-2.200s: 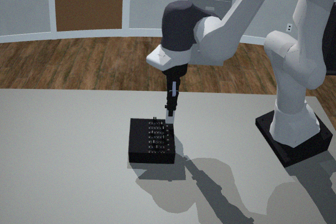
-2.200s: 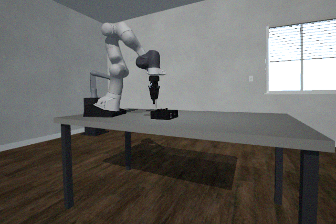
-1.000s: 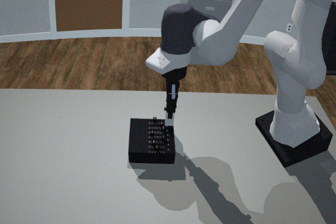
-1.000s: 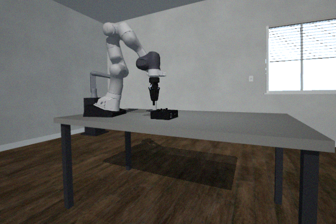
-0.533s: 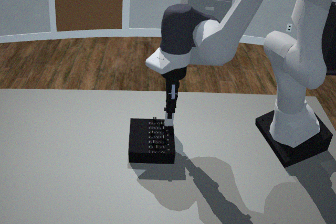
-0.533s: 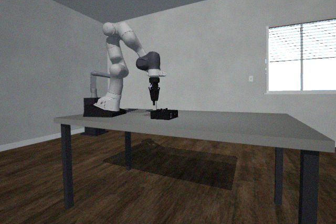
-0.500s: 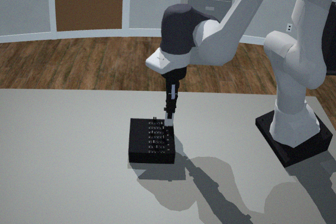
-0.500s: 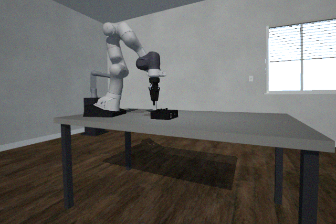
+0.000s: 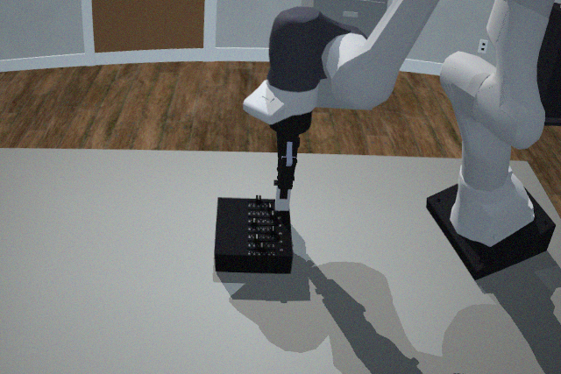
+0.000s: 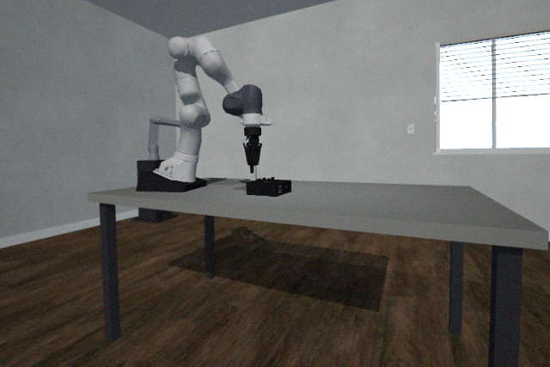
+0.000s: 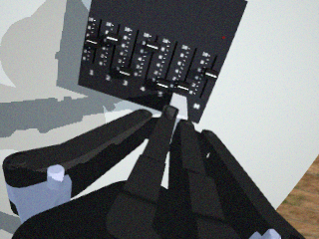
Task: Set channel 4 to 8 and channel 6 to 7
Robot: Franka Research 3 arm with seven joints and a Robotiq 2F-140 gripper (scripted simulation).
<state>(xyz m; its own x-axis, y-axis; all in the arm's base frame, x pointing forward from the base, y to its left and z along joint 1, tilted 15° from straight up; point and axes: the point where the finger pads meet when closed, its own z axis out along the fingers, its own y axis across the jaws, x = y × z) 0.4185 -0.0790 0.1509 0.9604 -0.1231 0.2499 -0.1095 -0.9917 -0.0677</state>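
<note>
Right now the fader cap is 4 cm ahead of my hand, 3 cm to the right of it and 3 cm below it.
</note>
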